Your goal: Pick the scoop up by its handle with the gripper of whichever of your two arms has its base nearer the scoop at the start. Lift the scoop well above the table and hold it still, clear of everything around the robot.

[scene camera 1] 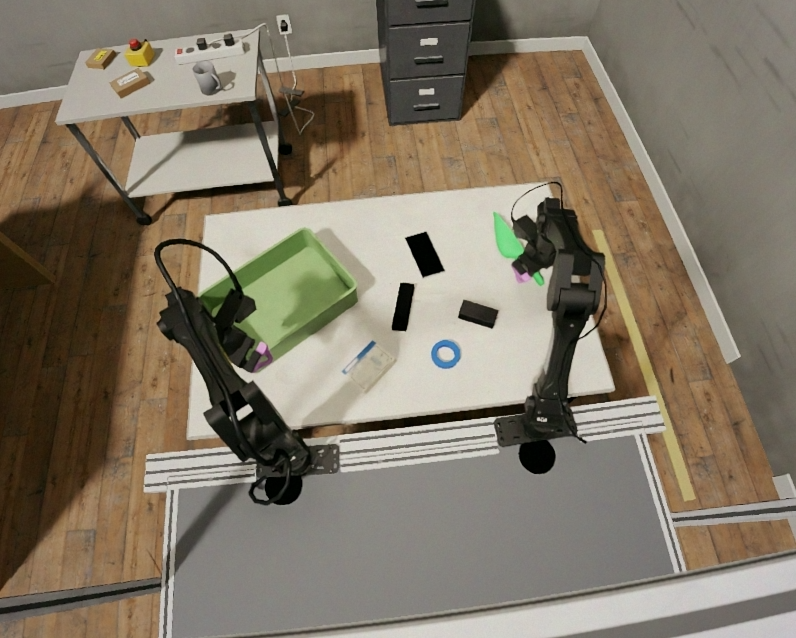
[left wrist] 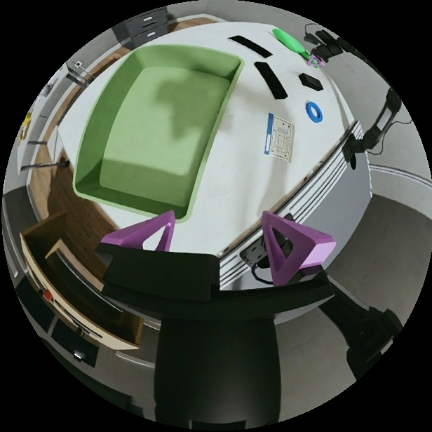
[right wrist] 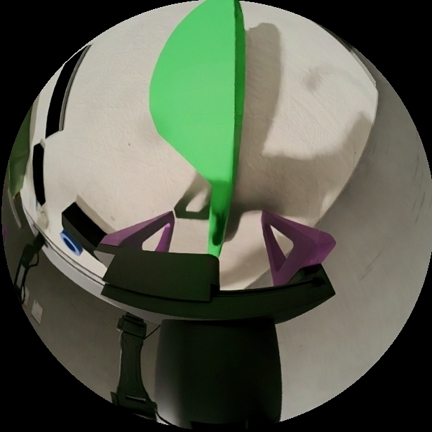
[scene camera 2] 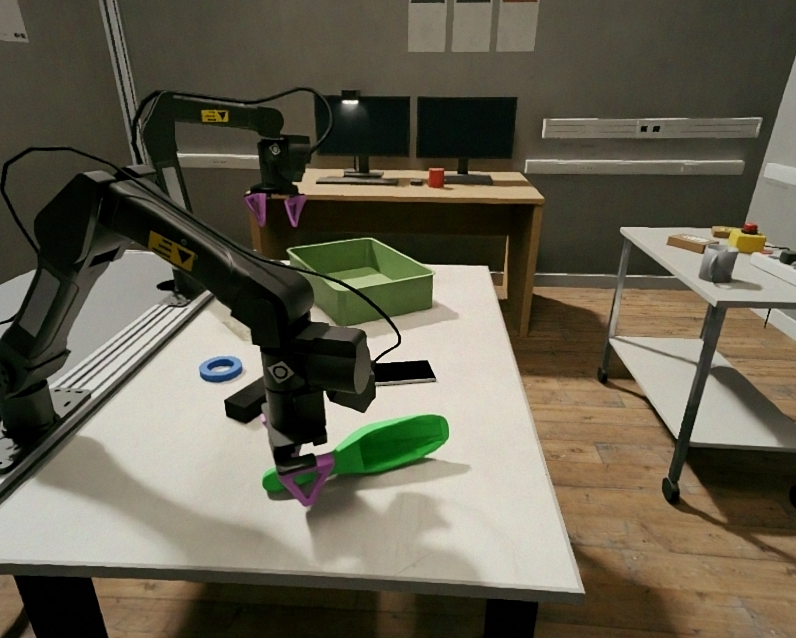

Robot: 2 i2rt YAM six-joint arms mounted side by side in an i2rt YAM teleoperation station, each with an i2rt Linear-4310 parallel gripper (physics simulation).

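Places are measured from the left arm's base along level axes (x back, y right, z up), in metres.
Pixels of known places: left gripper, fingertip midpoint: (scene camera 1: 256,351) (scene camera 2: 279,226); right gripper, fingertip midpoint: (scene camera 1: 531,273) (scene camera 2: 300,481); left arm's base, link origin: (scene camera 1: 298,461) (scene camera 2: 190,293); right arm's base, link origin: (scene camera 1: 535,427) (scene camera 2: 32,428).
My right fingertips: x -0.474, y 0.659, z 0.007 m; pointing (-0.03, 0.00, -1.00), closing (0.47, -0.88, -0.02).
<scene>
For each thing: its top centre in the pictures, then the offset to it from my right fingertips.
- bright green scoop, top centre: (scene camera 2: 355,421) (scene camera 1: 515,242) dx -0.067, dy -0.050, dz +0.066 m
- green bin, top centre: (scene camera 2: 357,260) (scene camera 1: 276,290) dx +0.049, dy -0.707, dz +0.084 m
- black block, top centre: (scene camera 2: 256,389) (scene camera 1: 478,311) dx +0.122, dy -0.175, dz +0.028 m
- blue ring, top centre: (scene camera 2: 220,365) (scene camera 1: 445,353) dx +0.228, dy -0.275, dz +0.010 m
- blue-edged clear item, top centre: (scene camera 2: 252,325) (scene camera 1: 369,366) dx +0.244, dy -0.476, dz -0.003 m
A bright green scoop (scene camera 1: 506,240) (scene camera 2: 401,443) (left wrist: 289,41) (right wrist: 200,90) lies on the white table, its bowl toward the far edge in scene camera 1 and its handle toward the robot's side. My right gripper (scene camera 1: 528,271) (scene camera 2: 292,470) (right wrist: 217,214) is open and low over the handle; in the right wrist view the handle runs between its two purple fingers, with a gap on each side. In scene camera 2 the near finger hides part of the handle. My left gripper (scene camera 1: 260,357) (scene camera 2: 277,222) (left wrist: 217,214) is open and empty, high beside the green bin.
A green bin (scene camera 1: 348,300) (scene camera 2: 385,307) stands at the table's left in scene camera 1. A black block (scene camera 1: 477,313), a blue ring (scene camera 1: 435,362), two flat black items (scene camera 1: 423,253) (scene camera 1: 402,306) and a blue-edged clear item (scene camera 1: 372,366) lie between the arms.
</scene>
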